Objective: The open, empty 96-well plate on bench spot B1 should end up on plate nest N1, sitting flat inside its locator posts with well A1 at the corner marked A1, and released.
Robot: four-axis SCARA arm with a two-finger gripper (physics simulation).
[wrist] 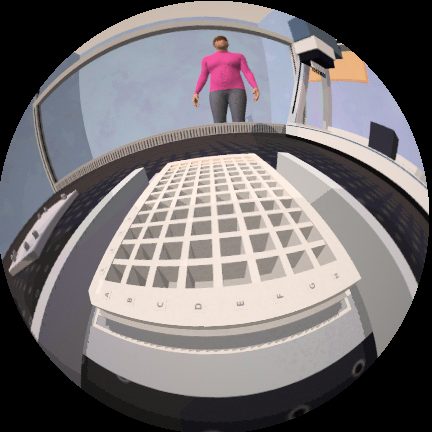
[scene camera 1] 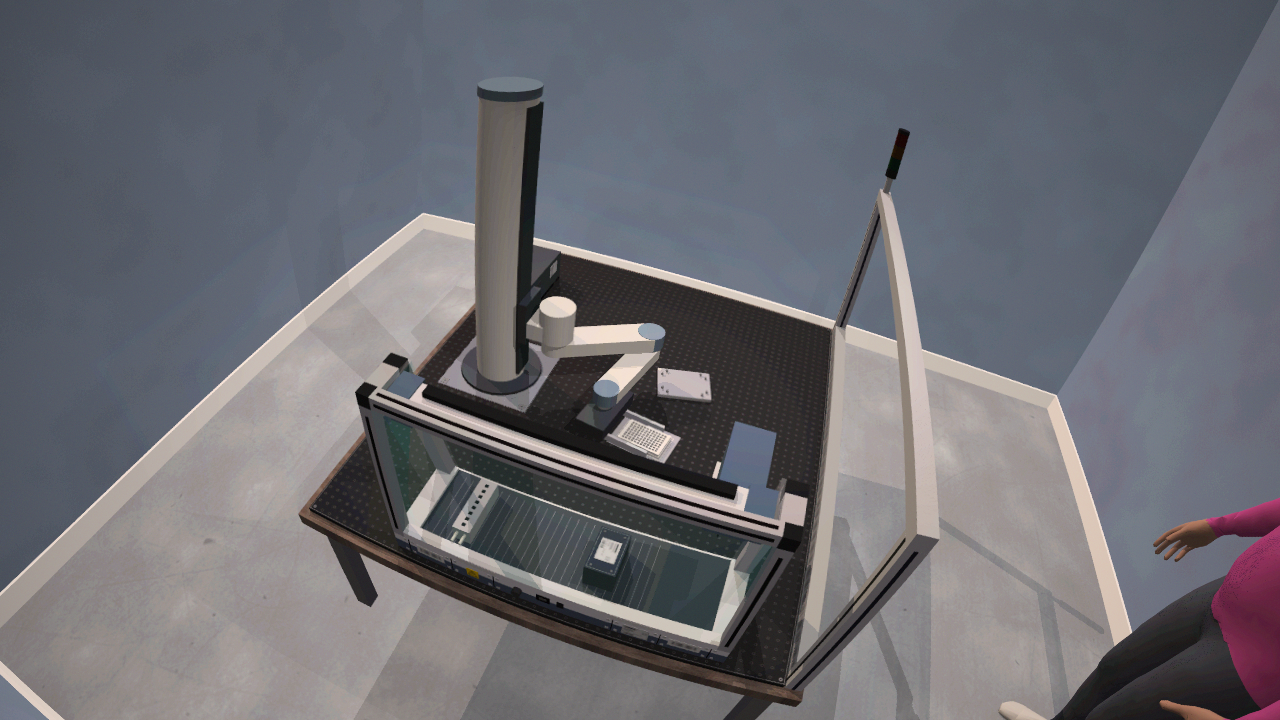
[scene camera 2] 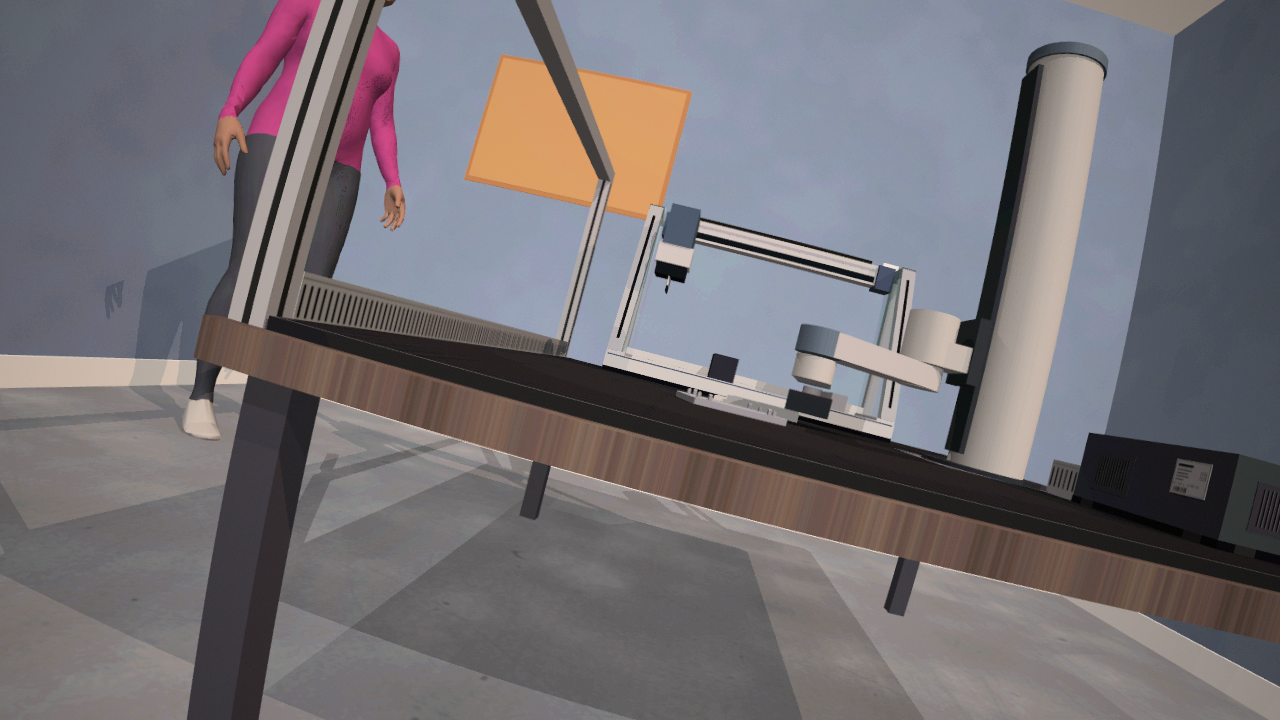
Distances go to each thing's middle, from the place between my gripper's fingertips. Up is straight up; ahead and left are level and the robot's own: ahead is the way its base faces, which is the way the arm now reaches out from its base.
Right now the white 96-well plate (scene camera 1: 638, 434) is 3 cm behind my hand and 1 cm to the left of it. Round my hand: plate nest N1 (scene camera 1: 686, 385): 27 cm to the left, 2 cm ahead, 1 cm below; bench spot B1 (wrist: 247, 372): 3 cm behind, 1 cm to the left, 1 cm below.
